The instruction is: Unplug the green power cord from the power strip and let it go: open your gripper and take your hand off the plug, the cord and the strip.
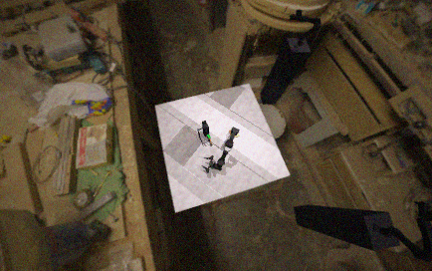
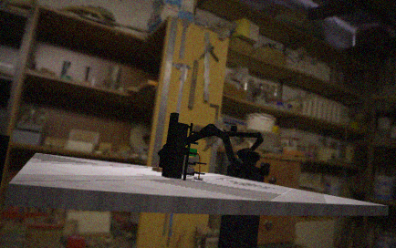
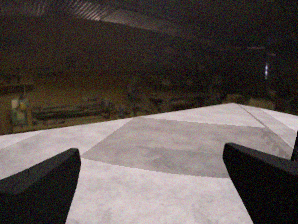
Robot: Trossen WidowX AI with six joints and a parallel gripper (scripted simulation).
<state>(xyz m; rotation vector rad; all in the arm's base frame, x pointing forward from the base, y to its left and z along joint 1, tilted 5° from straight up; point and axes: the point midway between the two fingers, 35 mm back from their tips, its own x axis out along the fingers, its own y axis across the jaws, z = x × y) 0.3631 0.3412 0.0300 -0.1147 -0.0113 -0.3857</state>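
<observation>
My gripper tip is now 280 mm to the left of the green plug, 80 mm past it and 30 mm below it.
</observation>
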